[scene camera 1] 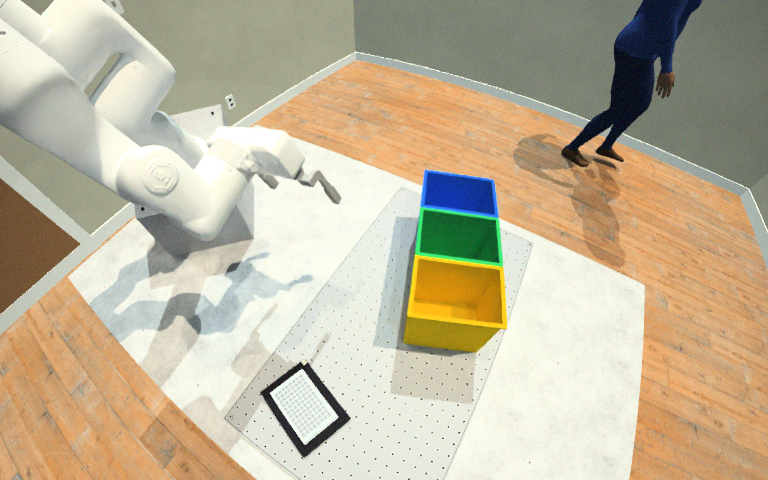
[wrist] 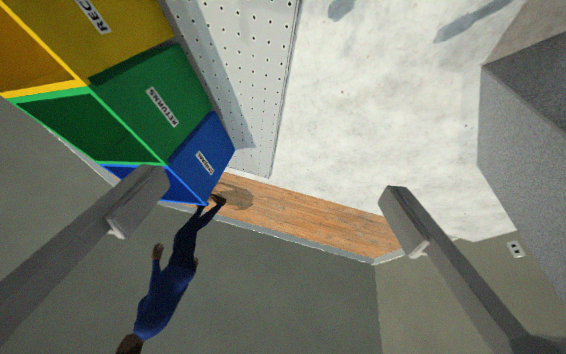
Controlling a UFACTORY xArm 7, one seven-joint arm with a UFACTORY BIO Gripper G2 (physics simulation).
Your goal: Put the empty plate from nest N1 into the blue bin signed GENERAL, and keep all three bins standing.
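Where they show: hand, its tool point: (scene camera 1: 299, 186) (wrist: 276, 208); arm's base, origin of its link: (scene camera 1: 189, 160).
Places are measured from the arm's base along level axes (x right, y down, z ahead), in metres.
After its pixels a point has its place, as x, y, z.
Observation:
The white plate (scene camera 1: 303, 404) {0.226, 0.206, 0.576}, with a grid of wells, lies flat in a black nest (scene camera 1: 325, 433) {0.244, 0.219, 0.646} at the lower left of the scene view; no nest sign is readable. The blue bin (scene camera 1: 458, 192) {-0.390, 0.107, 0.586} (wrist: 215, 140) {-0.286, 0.183, 0.532} signed GENERAL stands upright at the far end of the bin row. The green bin (scene camera 1: 458, 234) {-0.274, 0.121, 0.645} (wrist: 190, 90) {-0.186, 0.195, 0.581} signed RETURNS stands in the middle, and the yellow bin (scene camera 1: 441, 336) {-0.041, 0.149, 0.732} (wrist: 135, 30) {-0.097, 0.161, 0.623} stands nearest the scene camera. My gripper (scene camera 1: 304, 190) {-0.063, -0.050, 0.371} (wrist: 275, 197) {-0.063, -0.050, 0.371} is open and empty, raised left of the blue bin and far from the plate.
The bins and nest stand on a perforated board (scene camera 1: 351, 316) {0.007, 0.231, 0.529} (wrist: 260, 65) {-0.113, 0.231, 0.461}. A grey robot pedestal (scene camera 1: 229, 234) {0.035, 0.203, 0.104} (wrist: 520, 150) {-0.055, 0.129, 0.092} is below the arm. A person in blue (scene camera 1: 634, 84) (wrist: 170, 285) is on the wooden floor beyond the bins.

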